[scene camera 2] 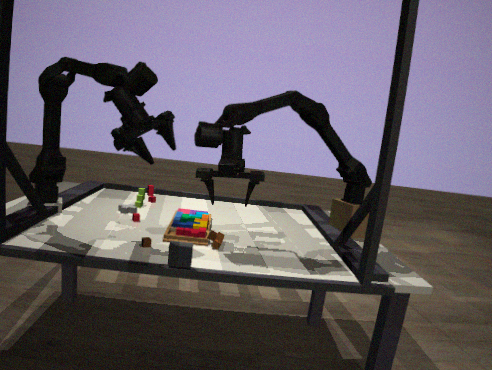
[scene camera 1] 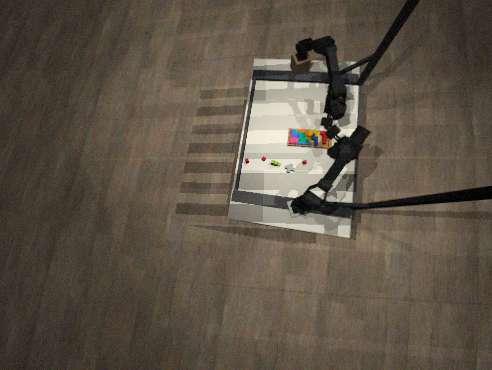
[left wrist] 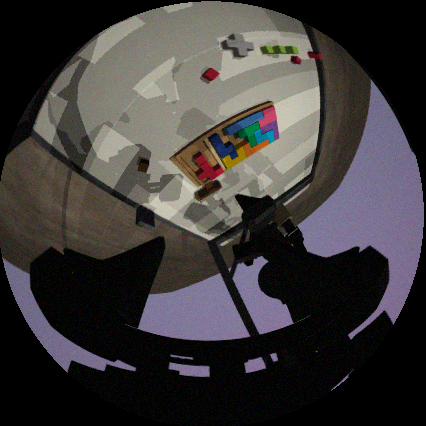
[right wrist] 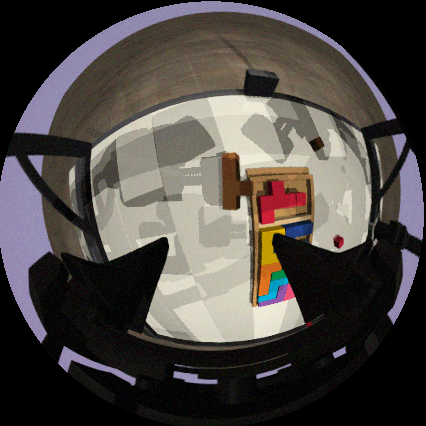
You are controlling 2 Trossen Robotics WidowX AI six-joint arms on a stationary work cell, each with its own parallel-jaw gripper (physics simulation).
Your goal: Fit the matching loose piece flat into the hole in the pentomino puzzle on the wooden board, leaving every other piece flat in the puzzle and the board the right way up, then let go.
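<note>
The wooden board lies right way up with coloured pieces in its larger compartment; in the left wrist view an unfilled gap shows between the navy, green and yellow pieces. A red piece lies in the smaller end compartment. A brown T-shaped piece is beside the board, its stem towards the rim. My left gripper is open, empty and high above the table. My right gripper is open and empty above the table, right of the board in scene camera 2.
A grey plus-shaped piece, a green piece and red cubes, one of them nearest the board, lie apart. A small brown cube lies near the board. A dark block is at the front edge.
</note>
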